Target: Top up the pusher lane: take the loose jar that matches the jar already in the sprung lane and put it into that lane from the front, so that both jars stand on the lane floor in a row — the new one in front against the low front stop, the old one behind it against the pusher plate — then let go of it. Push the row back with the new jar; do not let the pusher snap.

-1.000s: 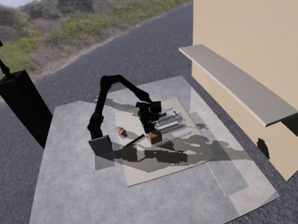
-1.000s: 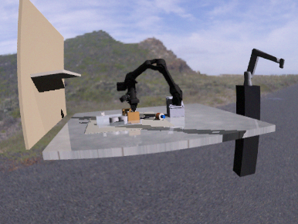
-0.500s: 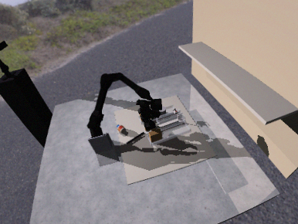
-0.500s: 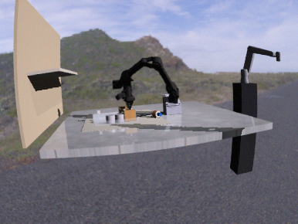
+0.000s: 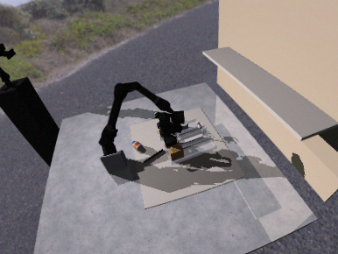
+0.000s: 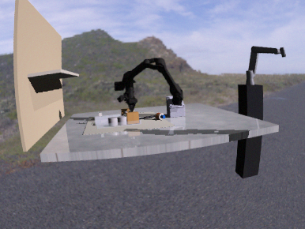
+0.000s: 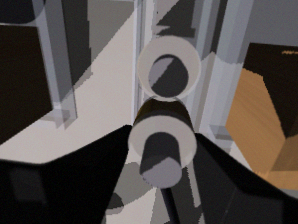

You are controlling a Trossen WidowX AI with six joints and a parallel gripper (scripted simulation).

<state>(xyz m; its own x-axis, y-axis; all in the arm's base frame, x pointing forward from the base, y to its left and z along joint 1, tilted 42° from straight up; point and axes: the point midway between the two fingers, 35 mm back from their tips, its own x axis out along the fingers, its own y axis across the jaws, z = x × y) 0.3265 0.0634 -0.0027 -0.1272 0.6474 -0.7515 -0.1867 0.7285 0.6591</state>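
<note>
My gripper tip is 100 mm past the black stick, 30 mm to the left of it and 50 mm above it. The rest, counted from my gripper tip: shelf: 510 mm ahead, 60 mm to the left, 310 mm above; then lane: 140 mm ahead, 50 mm to the left, 40 mm below.
</note>
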